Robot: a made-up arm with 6 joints. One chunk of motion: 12 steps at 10 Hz.
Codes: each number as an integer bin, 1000 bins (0 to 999) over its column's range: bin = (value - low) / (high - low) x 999, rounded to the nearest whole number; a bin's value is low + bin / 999 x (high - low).
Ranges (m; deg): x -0.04..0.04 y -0.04..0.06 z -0.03..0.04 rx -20..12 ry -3..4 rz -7..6
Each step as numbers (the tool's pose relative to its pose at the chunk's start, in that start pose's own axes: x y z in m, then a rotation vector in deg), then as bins.
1 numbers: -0.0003 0.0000 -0.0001 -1.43 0.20 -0.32
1 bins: 496 400 427 580 457 513
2 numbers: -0.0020 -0.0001 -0.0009 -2.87 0.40 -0.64
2 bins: 475 399 415 535 485 489
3 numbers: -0.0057 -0.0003 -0.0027 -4.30 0.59 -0.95
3 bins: 428 397 390 490 512 465
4 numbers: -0.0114 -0.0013 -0.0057 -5.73 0.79 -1.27
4 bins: 357 387 347 445 541 440
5 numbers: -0.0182 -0.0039 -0.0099 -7.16 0.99 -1.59
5 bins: 272 361 287 401 569 416
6 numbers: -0.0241 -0.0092 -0.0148 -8.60 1.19 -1.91
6 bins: 199 308 217 356 598 391
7 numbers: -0.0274 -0.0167 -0.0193 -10.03 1.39 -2.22
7 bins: 157 233 153 311 627 367
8 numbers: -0.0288 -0.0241 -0.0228 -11.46 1.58 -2.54
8 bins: 140 159 103 267 654 343
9 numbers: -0.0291 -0.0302 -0.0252 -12.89 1.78 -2.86
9 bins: 136 98 69 222 682 318
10 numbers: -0.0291 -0.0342 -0.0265 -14.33 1.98 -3.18
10 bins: 136 58 50 177 711 294
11 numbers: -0.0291 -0.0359 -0.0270 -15.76 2.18 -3.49
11 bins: 136 41 43 132 739 270
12 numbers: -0.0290 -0.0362 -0.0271 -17.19 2.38 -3.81
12 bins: 137 38 41 88 768 245
